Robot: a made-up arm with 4 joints. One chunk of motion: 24 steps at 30 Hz.
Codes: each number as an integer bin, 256 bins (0 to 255) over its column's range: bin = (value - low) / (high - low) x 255, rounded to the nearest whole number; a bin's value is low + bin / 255 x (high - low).
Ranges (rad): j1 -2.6..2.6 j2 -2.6..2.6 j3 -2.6..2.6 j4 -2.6..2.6
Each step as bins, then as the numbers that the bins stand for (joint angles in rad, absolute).
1 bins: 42 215 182 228
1 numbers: -1.7435 1.7843 1.1114 2.0494
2 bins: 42 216 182 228
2 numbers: -1.7435 1.8047 1.1114 2.0494
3 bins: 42 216 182 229
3 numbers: -1.7435 1.8047 1.1114 2.0698
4 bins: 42 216 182 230
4 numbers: -1.7435 1.8047 1.1114 2.0902
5 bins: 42 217 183 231
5 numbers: -1.7435 1.8251 1.1318 2.1106
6 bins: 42 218 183 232
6 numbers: -1.7435 1.8455 1.1318 2.1310
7 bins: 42 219 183 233
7 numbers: -1.7435 1.8659 1.1318 2.1514
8 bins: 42 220 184 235
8 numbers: -1.7435 1.8863 1.1522 2.1922
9 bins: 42 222 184 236
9 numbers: -1.7435 1.9271 1.1522 2.2125
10 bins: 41 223 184 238
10 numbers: -1.7639 1.9475 1.1522 2.2533
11 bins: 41 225 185 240
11 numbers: -1.7639 1.9882 1.1725 2.2941
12 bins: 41 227 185 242
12 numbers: -1.7639 2.0290 1.1725 2.3349
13 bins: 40 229 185 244
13 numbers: -1.7843 2.0698 1.1725 2.3757
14 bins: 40 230 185 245
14 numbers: -1.7843 2.0902 1.1725 2.3961
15 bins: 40 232 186 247
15 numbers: -1.7843 2.1310 1.1929 2.4369
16 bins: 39 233 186 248
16 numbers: -1.8047 2.1514 1.1929 2.4573
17 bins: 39 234 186 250
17 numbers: -1.8047 2.1718 1.1929 2.4980
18 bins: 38 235 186 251
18 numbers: -1.8251 2.1922 1.1929 2.5184
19 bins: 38 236 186 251
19 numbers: -1.8251 2.2125 1.1929 2.5184
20 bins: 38 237 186 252
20 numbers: -1.8251 2.2329 1.1929 2.5388
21 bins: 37 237 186 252
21 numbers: -1.8455 2.2329 1.1929 2.5388
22 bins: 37 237 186 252
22 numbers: -1.8455 2.2329 1.1929 2.5388
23 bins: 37 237 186 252
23 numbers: -1.8455 2.2329 1.1929 2.5388
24 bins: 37 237 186 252
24 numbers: -1.8455 2.2329 1.1929 2.5388
